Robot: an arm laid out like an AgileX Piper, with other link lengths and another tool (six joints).
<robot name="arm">
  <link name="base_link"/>
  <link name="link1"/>
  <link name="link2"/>
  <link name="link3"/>
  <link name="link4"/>
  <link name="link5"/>
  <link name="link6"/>
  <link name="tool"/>
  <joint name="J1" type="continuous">
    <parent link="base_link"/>
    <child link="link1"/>
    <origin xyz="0 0 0.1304"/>
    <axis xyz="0 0 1"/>
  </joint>
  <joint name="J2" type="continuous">
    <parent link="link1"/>
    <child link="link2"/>
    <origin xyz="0 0 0"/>
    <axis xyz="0 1 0"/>
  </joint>
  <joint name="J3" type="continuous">
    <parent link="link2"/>
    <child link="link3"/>
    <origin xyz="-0.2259 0 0.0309"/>
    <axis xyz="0 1 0"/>
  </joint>
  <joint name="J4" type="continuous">
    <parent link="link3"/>
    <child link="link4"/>
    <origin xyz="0.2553 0 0.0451"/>
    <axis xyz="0.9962 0 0.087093"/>
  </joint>
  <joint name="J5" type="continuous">
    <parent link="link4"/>
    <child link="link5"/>
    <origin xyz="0 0 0"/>
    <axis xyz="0 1 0"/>
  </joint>
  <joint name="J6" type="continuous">
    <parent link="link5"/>
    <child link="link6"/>
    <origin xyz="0.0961 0 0.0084"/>
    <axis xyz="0.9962 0 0.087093"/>
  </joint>
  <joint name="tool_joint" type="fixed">
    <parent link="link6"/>
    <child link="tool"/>
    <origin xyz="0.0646 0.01 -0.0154" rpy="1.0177 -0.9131 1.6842"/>
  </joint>
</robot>
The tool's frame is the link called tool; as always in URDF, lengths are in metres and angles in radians. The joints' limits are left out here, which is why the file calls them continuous.
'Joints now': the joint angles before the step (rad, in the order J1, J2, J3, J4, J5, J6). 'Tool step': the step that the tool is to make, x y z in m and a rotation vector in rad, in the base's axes. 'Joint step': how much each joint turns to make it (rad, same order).
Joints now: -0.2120, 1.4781, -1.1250, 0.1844, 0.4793, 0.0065
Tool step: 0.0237, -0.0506, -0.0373, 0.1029, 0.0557, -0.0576
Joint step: -0.1605, 0.2271, -0.1312, 0.2727, 0.0269, -0.2561
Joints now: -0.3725, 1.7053, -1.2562, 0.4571, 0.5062, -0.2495
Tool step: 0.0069, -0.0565, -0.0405, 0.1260, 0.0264, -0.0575
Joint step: -0.1692, 0.2133, -0.1239, 0.2564, 0.0709, -0.2414
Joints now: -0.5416, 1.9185, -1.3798, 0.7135, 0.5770, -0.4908
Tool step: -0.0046, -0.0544, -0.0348, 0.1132, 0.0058, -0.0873
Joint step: -0.1444, 0.1857, -0.1277, 0.1334, 0.0731, -0.0985
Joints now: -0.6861, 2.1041, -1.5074, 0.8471, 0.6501, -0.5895
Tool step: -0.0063, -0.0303, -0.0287, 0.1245, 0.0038, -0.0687
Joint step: -0.0878, 0.1456, -0.1040, 0.0744, 0.0760, -0.0080
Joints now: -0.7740, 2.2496, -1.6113, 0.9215, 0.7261, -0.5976
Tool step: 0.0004, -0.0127, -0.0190, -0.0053, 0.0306, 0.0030
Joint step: -0.0143, 0.0832, -0.0770, -0.0400, 0.0084, 0.0125
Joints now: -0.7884, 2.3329, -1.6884, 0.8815, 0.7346, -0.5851
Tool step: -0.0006, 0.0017, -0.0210, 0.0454, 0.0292, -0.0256
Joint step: 0.0011, 0.0560, -0.0138, 0.0035, -0.0057, 0.0277
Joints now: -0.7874, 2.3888, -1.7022, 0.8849, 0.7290, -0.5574
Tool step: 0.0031, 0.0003, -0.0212, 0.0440, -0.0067, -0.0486
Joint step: -0.0001, 0.0612, -0.0078, 0.0694, -0.0310, -0.0158
